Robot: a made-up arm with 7 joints.
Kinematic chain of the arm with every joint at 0, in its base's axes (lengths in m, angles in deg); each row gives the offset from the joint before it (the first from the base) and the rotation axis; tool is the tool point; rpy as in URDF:
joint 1: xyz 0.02 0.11 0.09 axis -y
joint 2: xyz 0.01 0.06 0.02 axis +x
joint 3: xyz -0.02 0 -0.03 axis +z
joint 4: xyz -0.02 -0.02 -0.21 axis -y
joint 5: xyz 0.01 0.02 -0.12 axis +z
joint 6: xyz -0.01 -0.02 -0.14 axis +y
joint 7: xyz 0 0 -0.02 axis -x
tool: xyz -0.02 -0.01 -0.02 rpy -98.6 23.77 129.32
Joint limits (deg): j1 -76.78..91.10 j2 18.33..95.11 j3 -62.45..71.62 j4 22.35..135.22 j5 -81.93..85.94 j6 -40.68..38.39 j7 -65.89..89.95
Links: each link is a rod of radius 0.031 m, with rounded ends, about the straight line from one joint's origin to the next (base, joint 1, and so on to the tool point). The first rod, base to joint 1, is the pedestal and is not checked.
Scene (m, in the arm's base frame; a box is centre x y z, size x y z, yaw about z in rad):
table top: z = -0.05
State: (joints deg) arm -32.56 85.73 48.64 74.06 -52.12 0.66 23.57
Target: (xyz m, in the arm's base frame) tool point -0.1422 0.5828 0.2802
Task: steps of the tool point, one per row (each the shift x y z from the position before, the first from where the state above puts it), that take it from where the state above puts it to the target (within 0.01 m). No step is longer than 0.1 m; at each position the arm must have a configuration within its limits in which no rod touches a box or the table.
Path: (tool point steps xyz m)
1: -0.0364 0.0094 0.0725
2: -0.0575 0.0083 0.0566
3: -0.0723 0.0074 0.0350
4: -0.0793 0.0064 0.0101
5: -0.0779 0.0057 -0.0155
6: -0.0687 0.0051 -0.0389

